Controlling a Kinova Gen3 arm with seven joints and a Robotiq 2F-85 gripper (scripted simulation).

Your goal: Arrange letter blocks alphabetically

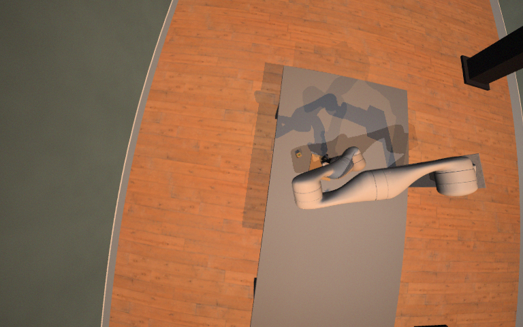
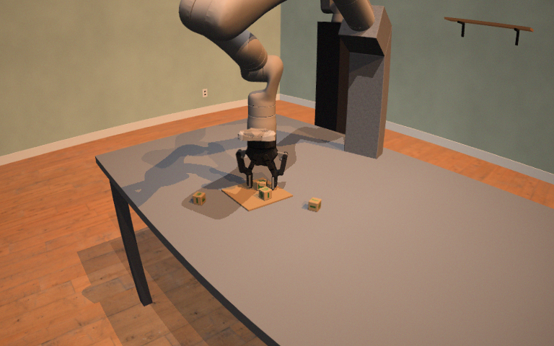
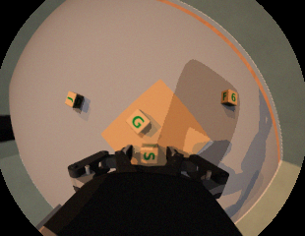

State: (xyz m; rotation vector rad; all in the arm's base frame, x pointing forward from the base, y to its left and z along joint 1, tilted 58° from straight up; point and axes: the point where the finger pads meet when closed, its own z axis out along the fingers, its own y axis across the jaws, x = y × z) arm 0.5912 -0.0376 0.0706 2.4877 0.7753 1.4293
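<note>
My hand is 2 cm short of the mat and 2 cm above it.
</note>
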